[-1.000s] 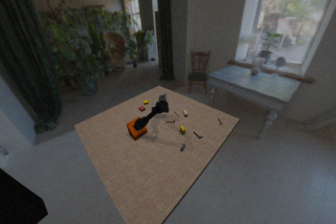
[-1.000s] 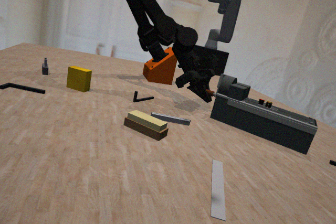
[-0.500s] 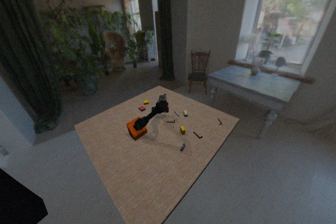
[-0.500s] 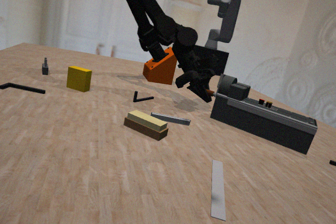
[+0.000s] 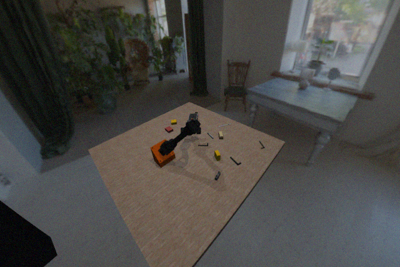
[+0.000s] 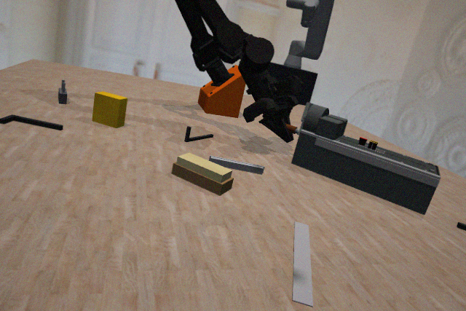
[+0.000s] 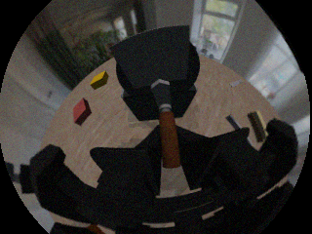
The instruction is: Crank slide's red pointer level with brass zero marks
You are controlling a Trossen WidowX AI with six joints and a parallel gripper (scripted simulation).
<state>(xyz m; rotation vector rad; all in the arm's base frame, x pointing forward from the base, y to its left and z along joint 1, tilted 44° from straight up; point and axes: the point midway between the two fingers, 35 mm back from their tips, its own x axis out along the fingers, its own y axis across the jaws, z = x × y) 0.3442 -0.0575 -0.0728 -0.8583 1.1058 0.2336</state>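
My gripper tip is now 2 cm past the brown crank handle, 1 cm to the left of it and 3 cm below it. From my gripper tip the other things lie so: red pointer: 12 cm ahead, 8 cm to the left, 5 cm above; red block: 7 cm behind, 25 cm to the left, 2 cm below; grey bar: 8 cm ahead, 17 cm to the right, 3 cm below.
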